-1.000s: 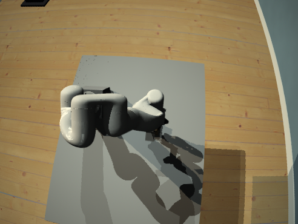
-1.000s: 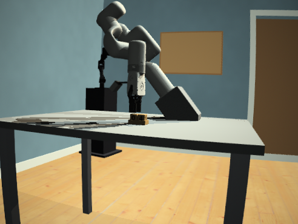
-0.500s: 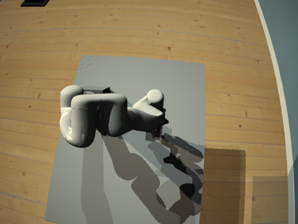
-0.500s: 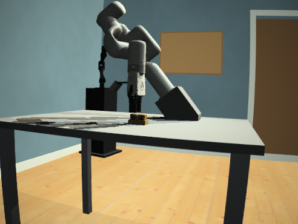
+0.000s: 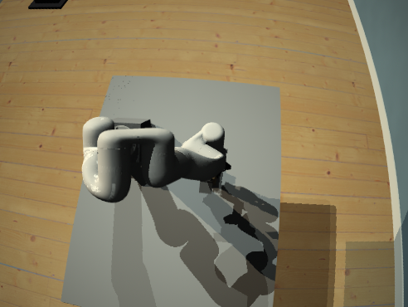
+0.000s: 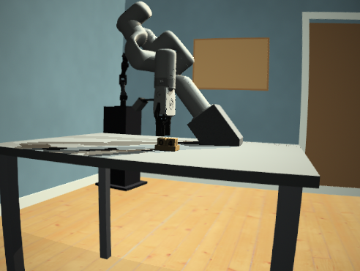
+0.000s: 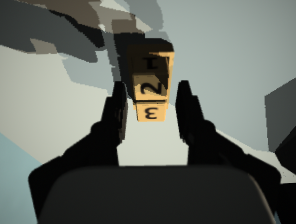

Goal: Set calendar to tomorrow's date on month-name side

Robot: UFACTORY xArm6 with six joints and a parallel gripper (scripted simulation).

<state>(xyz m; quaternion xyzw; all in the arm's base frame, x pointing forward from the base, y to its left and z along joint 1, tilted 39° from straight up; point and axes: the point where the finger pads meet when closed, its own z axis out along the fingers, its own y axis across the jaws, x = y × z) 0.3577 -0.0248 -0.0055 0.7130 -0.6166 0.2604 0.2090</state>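
My hand is 4 cm above the wooden number cube. The rest, counted from my hand: wooden calendar tray (6 cm below, 2 cm to the left).
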